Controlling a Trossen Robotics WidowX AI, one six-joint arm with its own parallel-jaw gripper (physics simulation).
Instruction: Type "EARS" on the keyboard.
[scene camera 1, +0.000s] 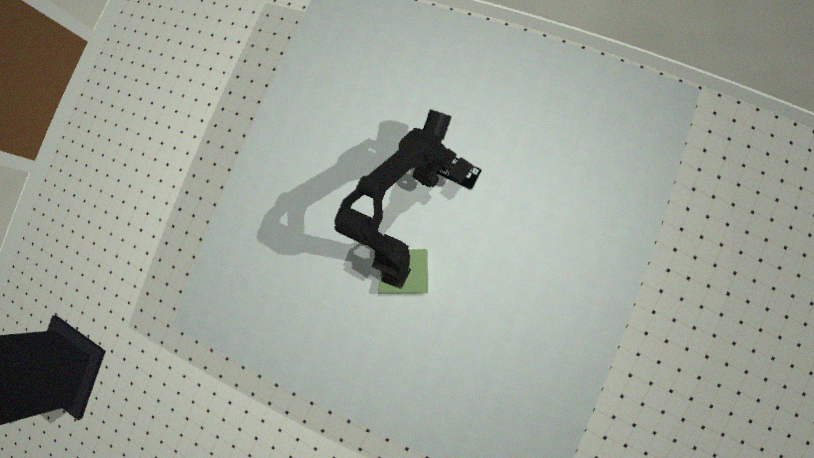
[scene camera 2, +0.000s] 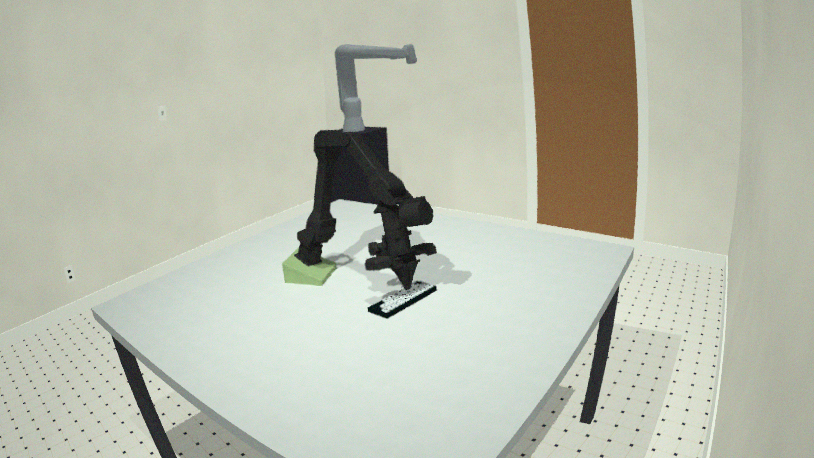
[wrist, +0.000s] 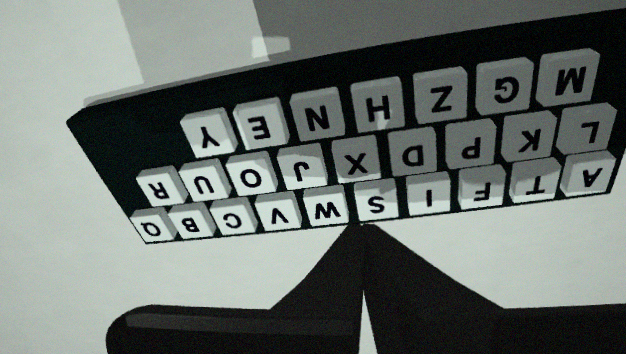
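Where they show: gripper, fingertip midpoint: (scene camera 1: 447, 157) (scene camera 2: 407, 289) (wrist: 360, 237); arm's base at its link origin: (scene camera 1: 396, 275) (scene camera 2: 307, 258).
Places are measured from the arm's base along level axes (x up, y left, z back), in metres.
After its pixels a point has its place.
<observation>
A black keyboard (scene camera 1: 475, 178) {x -0.033, y -0.097, z -0.345 m} (scene camera 2: 377, 311) {x -0.034, y -0.100, z -0.345 m} (wrist: 115, 145) {x -0.033, y -0.083, z -0.326 m} with light keys in three rows lies on the table, its letters upside down in the wrist view. My gripper (scene camera 2: 406, 287) {x -0.009, y -0.001, z -0.367 m} (wrist: 360, 237) {x -0.009, y -0.001, z -0.367 m} is shut and empty, pointing down, its tips at the near edge of the keys in the wrist view, just below the S key (wrist: 376, 204) {x -0.027, y 0.005, z -0.370 m}. The E key (wrist: 260, 125) {x -0.027, y -0.024, z -0.330 m}, the A key (wrist: 592, 176) {x -0.027, y 0.080, z -0.375 m} and the R key (wrist: 160, 189) {x -0.027, y -0.072, z -0.346 m} show in the wrist view. Whether the tips touch the keyboard cannot be told. In scene camera 1 the arm hides part of the keyboard and the fingertips.
The arm's base stands on a green block (scene camera 1: 418, 273) {x -0.002, y -0.056, z -0.030 m} (scene camera 2: 301, 275) {x -0.017, y -0.073, z -0.045 m} on the table (scene camera 1: 512, 284) {x -0.045, y -0.309, z -0.105 m} (scene camera 2: 352, 364) {x -0.045, y -0.312, z -0.445 m}. A grey arm (scene camera 2: 346, 74) stands on a black pedestal (scene camera 2: 364, 170) (scene camera 1: 45, 370) beyond the table's edge. The arm's shadow falls across the table behind the keyboard.
</observation>
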